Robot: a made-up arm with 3 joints. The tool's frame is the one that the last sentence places.
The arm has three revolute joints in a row. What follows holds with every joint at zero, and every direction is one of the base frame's. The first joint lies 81 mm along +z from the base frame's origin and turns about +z. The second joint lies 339 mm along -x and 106 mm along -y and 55 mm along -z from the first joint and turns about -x. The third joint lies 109 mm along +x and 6 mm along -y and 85 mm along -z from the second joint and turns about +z. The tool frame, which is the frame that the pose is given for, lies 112 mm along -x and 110 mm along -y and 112 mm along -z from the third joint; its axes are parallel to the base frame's.
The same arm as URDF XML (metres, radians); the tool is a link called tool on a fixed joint. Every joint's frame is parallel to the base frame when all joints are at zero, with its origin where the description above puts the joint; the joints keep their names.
<robot name="arm">
  <joint name="tool_joint" type="fixed">
    <parent link="link3"/>
    <child link="tool"/>
    <origin xyz="-0.112 -0.11 -0.112" rpy="0 0 0"/>
  </joint>
  <joint name="joint 3" type="continuous">
    <parent link="link2"/>
    <child link="link3"/>
    <origin xyz="0.109 -0.006 -0.085" rpy="0 0 0"/>
    <axis xyz="0 0 1"/>
  </joint>
  <joint name="joint 2" type="continuous">
    <parent link="link1"/>
    <child link="link2"/>
    <origin xyz="-0.339 -0.106 -0.055" rpy="0 0 0"/>
    <axis xyz="-1 0 0"/>
  </joint>
  <joint name="joint 1" type="continuous">
    <parent link="base"/>
    <child link="link1"/>
    <origin xyz="0 0 0.081" rpy="0 0 0"/>
    <axis xyz="0 0 1"/>
  </joint>
  <link name="base"/>
  <link name="link1"/>
  <link name="link2"/>
  <link name="link3"/>
  <link name="tool"/>
</robot>

